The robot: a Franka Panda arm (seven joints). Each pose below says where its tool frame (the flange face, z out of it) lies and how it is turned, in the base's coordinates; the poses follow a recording.
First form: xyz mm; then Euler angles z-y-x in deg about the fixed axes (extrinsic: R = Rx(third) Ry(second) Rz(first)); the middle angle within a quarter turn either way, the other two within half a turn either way.
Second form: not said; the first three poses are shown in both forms.
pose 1, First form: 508.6 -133.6 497.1 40.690 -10.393 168.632
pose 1, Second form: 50.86 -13.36 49.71 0.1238 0.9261 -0.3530 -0.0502
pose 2, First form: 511.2 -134.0 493.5 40.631 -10.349 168.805
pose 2, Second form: 51.12 -13.40 49.35 0.1223 0.9265 -0.3524 -0.0504
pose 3, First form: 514.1 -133.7 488.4 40.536 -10.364 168.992
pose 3, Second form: 51.41 -13.37 48.84 0.1208 0.9269 -0.3515 -0.0512
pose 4, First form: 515.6 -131.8 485.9 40.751 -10.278 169.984
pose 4, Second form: 51.56 -13.18 48.59 0.1126 0.9274 -0.3528 -0.0534
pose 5, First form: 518.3 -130.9 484.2 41.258 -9.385 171.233
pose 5, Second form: 51.83 -13.09 48.42 0.1000 0.9278 -0.3560 -0.0495
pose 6, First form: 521.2 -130.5 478.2 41.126 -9.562 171.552
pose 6, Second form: 52.12 -13.05 47.82 0.0979 0.9283 -0.3548 -0.0520
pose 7, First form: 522.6 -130.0 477.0 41.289 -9.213 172.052
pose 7, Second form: 52.26 -13.00 47.70 0.0929 0.9286 -0.3558 -0.0506
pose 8, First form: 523.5 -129.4 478.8 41.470 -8.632 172.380
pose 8, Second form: 52.35 -12.94 47.88 0.0886 0.9287 -0.3569 -0.0468
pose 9, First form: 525.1 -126.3 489.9 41.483 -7.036 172.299
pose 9, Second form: 52.51 -12.63 48.99 0.0844 0.9299 -0.3565 -0.0335
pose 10, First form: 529.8 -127.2 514.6 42.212 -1.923 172.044
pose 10, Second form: 52.98 -12.72 51.46 0.0707 0.9301 -0.3603 0.0094
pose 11, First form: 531.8 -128.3 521.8 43.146 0.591 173.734
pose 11, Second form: 53.18 -12.83 52.18 0.0489 0.9287 -0.3669 0.0249
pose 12, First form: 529.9 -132.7 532.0 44.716 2.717 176.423
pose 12, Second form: 52.99 -13.27 53.20 0.0198 0.9244 -0.3794 0.0338
